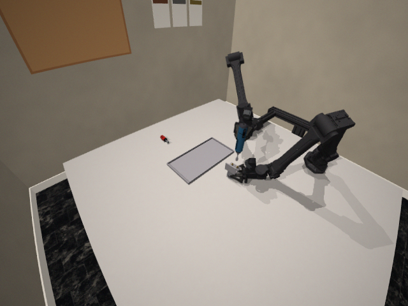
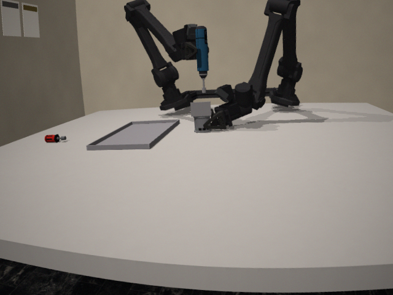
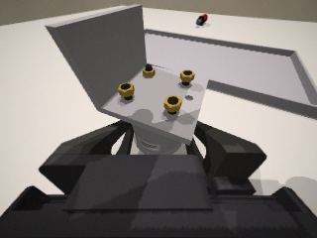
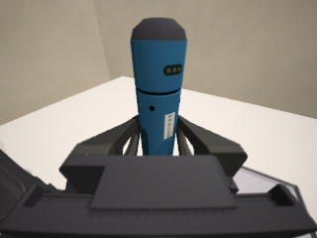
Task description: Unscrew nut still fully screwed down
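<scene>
The joint module is 1 cm above my left hand. Round my left hand: short red-handled tool (57 cm to the right, 9 cm ahead, 1 cm below); l-shaped bracket (5 cm above); grey tray (24 cm to the right, 3 cm ahead, 2 cm below).
</scene>
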